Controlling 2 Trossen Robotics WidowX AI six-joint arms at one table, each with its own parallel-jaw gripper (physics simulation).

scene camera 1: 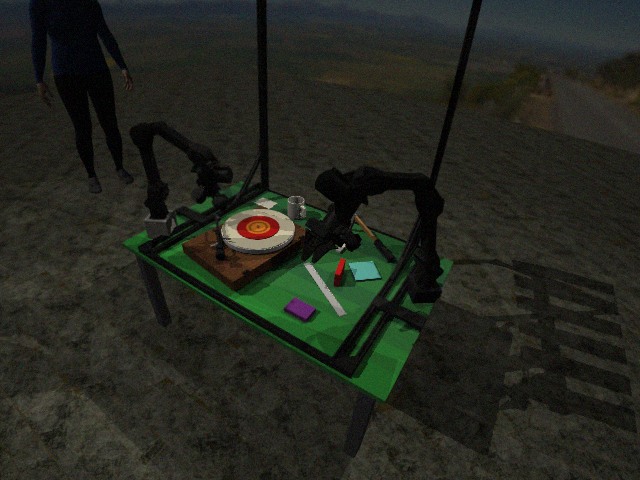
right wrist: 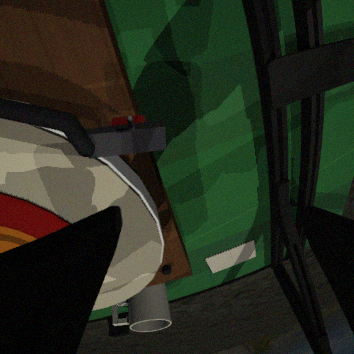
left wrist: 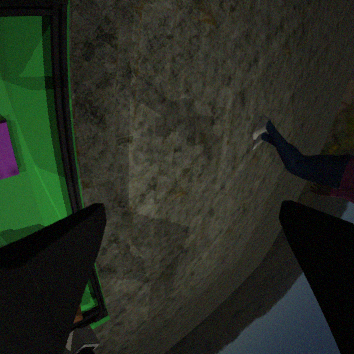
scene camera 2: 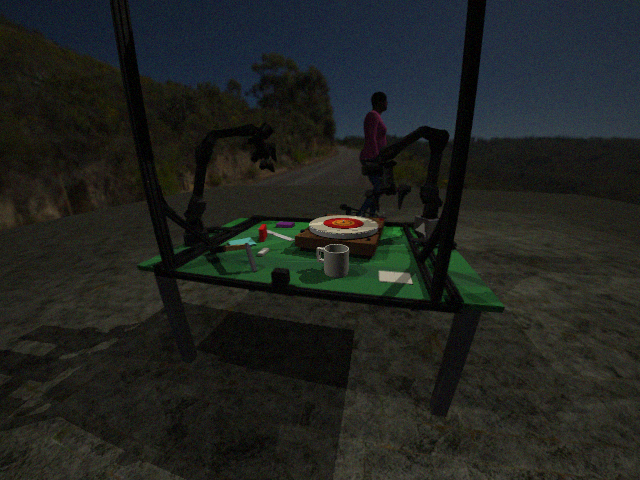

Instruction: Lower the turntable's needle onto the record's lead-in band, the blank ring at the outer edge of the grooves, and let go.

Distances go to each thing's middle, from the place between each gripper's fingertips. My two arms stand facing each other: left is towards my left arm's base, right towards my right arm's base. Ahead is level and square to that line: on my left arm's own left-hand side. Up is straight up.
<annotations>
The tonearm (right wrist: 128, 134) is 160 mm ahead of my right hand, 80 mm to the left of it and 30 mm below it. From my right hand the other things lie so: turntable (scene camera 1: 245, 259) 70 mm ahead, 170 mm to the left, 80 mm below.
The tonearm lies 28 cm behind my left hand, 44 cm to the right of it and 21 cm below it. The rest, counted from my left hand: turntable (37 cm behind, 36 cm to the right, 26 cm below).
</annotations>
